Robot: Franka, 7 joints.
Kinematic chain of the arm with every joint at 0, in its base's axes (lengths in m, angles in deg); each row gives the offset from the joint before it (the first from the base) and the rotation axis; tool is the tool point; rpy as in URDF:
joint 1: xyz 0 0 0.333 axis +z
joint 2: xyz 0 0 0 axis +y
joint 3: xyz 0 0 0.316 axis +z
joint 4: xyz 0.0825 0 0 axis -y
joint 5: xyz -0.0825 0 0.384 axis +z
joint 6: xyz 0 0 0 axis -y
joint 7: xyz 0.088 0 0 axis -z
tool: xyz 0 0 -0.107 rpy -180 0 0
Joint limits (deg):
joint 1: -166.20..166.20
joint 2: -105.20..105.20
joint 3: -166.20..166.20
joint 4: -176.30..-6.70
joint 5: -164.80..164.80
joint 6: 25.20..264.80
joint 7: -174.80..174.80
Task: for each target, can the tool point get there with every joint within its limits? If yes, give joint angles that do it. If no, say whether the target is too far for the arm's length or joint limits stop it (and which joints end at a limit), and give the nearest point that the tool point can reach.
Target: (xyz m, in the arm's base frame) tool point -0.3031 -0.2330 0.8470
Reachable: yes | joints 126.33 64.27 139.55 -111.23 136.78 133.40 -9.85
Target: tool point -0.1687 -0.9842 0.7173
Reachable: no: too far | nearest point -0.1353 -0.7891 0.6411 | short by 0.212 m
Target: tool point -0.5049 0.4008 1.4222
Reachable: no: too far | nearest point -0.3422 0.2717 1.0713 | short by 0.408 m
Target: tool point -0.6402 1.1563 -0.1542
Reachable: no: too far | nearest point -0.3899 0.7042 0.0363 | short by 0.551 m
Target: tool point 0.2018 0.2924 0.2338
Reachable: yes | joints -16.54 -19.77 89.13 -161.41 74.50 169.72 -54.71
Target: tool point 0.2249 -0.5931 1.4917
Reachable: no: too far | nearest point 0.1461 -0.3852 1.0855 | short by 0.463 m
